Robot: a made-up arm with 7 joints. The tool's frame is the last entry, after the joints.
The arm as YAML. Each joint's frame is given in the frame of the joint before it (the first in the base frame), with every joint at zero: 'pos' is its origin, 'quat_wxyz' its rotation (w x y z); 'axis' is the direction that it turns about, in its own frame. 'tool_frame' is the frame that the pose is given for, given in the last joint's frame.
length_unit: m
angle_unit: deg
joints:
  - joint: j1
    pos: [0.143, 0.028, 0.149]
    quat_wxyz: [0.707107, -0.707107, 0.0, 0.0]
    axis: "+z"
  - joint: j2
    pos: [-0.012, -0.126, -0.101]
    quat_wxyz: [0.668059, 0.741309, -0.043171, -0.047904]
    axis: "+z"
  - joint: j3
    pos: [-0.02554, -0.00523, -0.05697]
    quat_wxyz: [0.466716, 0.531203, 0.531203, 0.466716]
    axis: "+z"
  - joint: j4
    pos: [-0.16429, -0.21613, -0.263]
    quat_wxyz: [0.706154, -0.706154, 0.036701, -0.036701]
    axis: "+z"
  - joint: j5
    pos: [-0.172, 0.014, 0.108]
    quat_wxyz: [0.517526, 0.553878, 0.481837, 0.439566]
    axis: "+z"
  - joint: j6
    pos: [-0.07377, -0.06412, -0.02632]
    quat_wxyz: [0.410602, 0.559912, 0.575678, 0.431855]
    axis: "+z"
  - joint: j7
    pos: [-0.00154, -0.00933, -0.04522]
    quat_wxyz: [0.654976, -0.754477, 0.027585, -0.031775]
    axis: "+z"
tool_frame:
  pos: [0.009, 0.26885, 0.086]
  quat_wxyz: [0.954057, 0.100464, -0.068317, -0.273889]
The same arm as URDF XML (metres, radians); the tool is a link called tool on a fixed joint. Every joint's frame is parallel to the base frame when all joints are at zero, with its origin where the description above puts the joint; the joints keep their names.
<robot name="arm">
  <joint name="j1" type="continuous">
    <parent link="base"/>
    <child link="link1"/>
    <origin xyz="0.143 0.028 0.149"/>
    <axis xyz="0 1 0"/>
  </joint>
  <joint name="j2" type="continuous">
    <parent link="link1"/>
    <child link="link2"/>
    <origin xyz="-0.012 -0.101 0.126"/>
    <axis xyz="-0.128705 -0.102804 0.98634"/>
  </joint>
  <joint name="j3" type="continuous">
    <parent link="link2"/>
    <child link="link3"/>
    <origin xyz="-0.018 0.001 -0.06"/>
    <axis xyz="1 0 0"/>
  </joint>
  <joint name="j4" type="continuous">
    <parent link="link3"/>
    <child link="link4"/>
    <origin xyz="-0.263 -0.141 -0.232"/>
    <axis xyz="0 0 1"/>
  </joint>
  <joint name="j5" type="continuous">
    <parent link="link4"/>
    <child link="link5"/>
    <origin xyz="-0.014 -0.172 0.108"/>
    <axis xyz="0.149694 0.985659 -0.077897"/>
  </joint>
  <joint name="j6" type="continuous">
    <parent link="link5"/>
    <child link="link6"/>
    <origin xyz="0.069 -0.042 -0.061"/>
    <axis xyz="-0.988959 -0.139994 0.048598"/>
  </joint>
  <joint name="j7" type="continuous">
    <parent link="link6"/>
    <child link="link7"/>
    <origin xyz="0.046 -0.003 -0.003"/>
    <axis xyz="0 1 0"/>
  </joint>
  <joint name="tool_joint" type="fixed">
    <parent link="link7"/>
    <child link="tool"/>
    <origin xyz="0.269 0.086 -0.001" rpy="1.9303 -1.0352 2.9935"/>
  </joint>
  <link name="base"/>
  <link name="link1"/>
  <link name="link2"/>
  <link name="link3"/>
  <link name="link4"/>
  <link name="link5"/>
  <link name="link6"/>
  <link name="link7"/>
  <link name="tool"/>
</robot>

